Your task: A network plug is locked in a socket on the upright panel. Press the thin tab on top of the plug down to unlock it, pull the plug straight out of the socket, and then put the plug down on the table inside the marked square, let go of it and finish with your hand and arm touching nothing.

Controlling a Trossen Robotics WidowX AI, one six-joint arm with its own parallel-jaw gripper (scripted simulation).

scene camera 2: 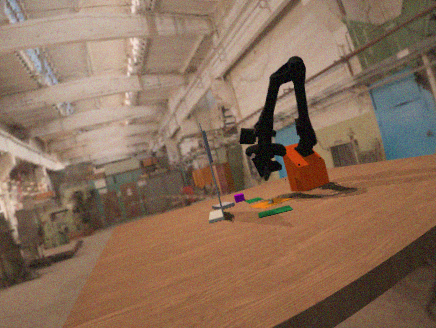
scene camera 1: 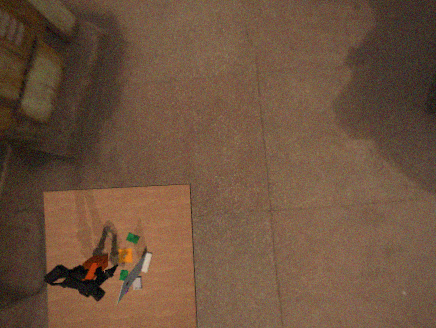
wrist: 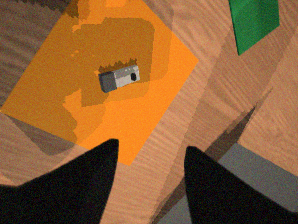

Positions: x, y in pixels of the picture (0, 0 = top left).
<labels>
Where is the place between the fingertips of my gripper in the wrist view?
152, 151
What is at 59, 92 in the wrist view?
An orange marked square.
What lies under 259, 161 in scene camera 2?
My gripper.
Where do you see a grey network plug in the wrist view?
111, 80
</labels>
